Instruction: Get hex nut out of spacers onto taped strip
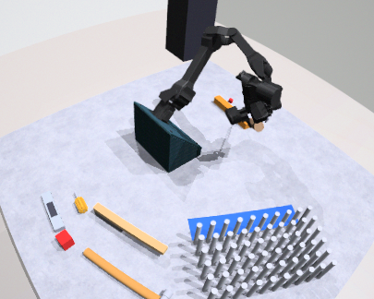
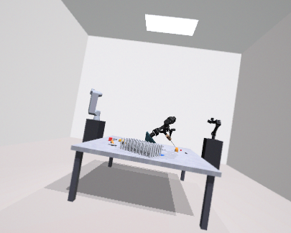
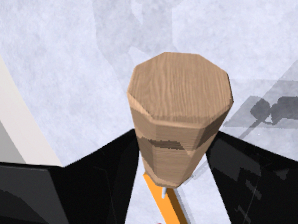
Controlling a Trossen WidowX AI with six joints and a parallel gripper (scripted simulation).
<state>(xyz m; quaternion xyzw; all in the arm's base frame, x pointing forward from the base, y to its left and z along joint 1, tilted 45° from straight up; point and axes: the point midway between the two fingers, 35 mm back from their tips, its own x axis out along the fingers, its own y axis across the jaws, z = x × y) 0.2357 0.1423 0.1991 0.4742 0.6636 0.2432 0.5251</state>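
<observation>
My gripper tip is now 7 cm past the wooden-handled screwdriver, 5 cm to the right of it and 5 cm above it. The rest, counted from my gripper tip: thin metal piece 25 cm to the left, 16 cm below, 14 cm behind; orange bar 24 cm behind, 15 cm below, 13 cm to the left; blue strip 22 cm ahead, 19 cm to the right, 17 cm below.
</observation>
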